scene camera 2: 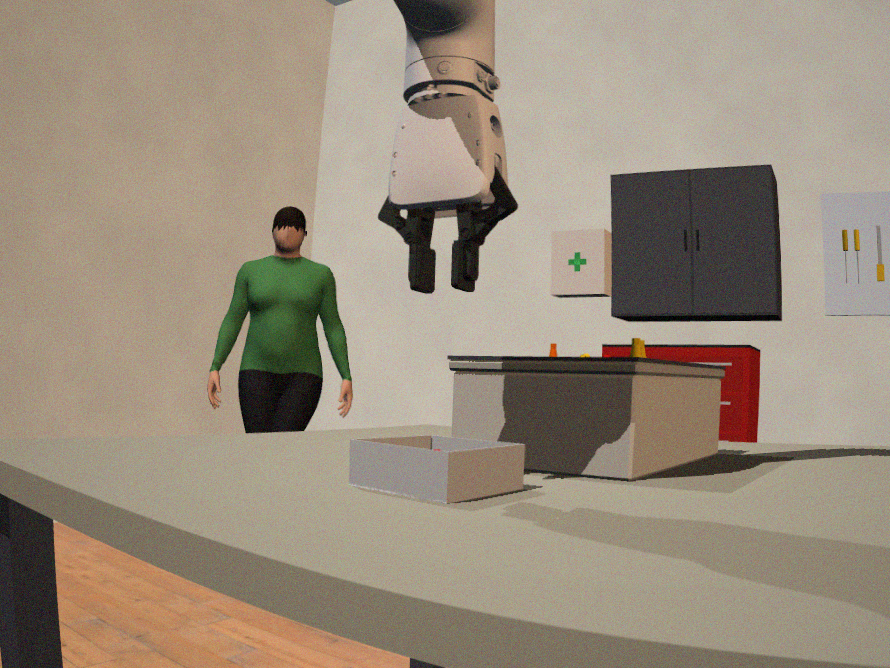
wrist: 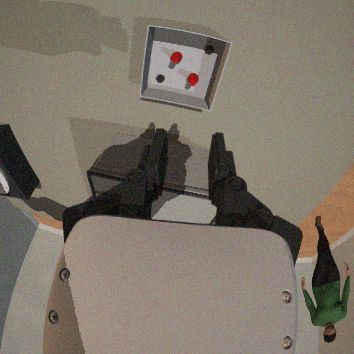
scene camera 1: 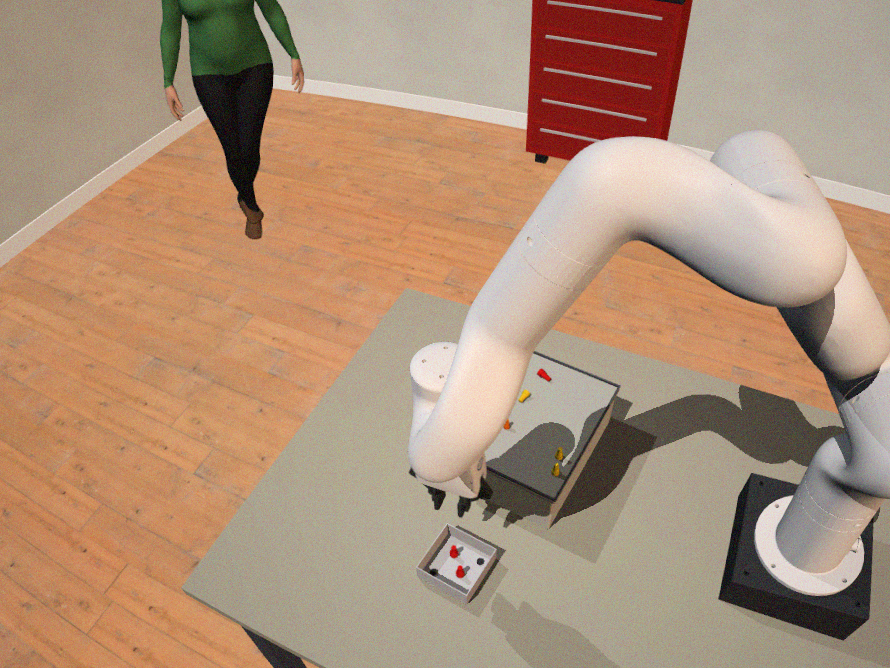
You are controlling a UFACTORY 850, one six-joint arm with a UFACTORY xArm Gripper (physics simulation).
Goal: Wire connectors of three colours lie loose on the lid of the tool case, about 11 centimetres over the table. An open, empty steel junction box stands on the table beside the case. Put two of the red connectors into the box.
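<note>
The steel junction box stands on the table beside the tool case. Two red connectors stand apart on its floor: one red connector and another red connector. A third red connector lies on the lid of the tool case. Also on the lid are a yellow connector, an orange connector and two more yellow connectors. My gripper is open and empty, high above the table near the box.
A person in green stands on the floor beyond the table. The arm's black base is at the right of scene view 1. A red drawer cabinet stands by the wall.
</note>
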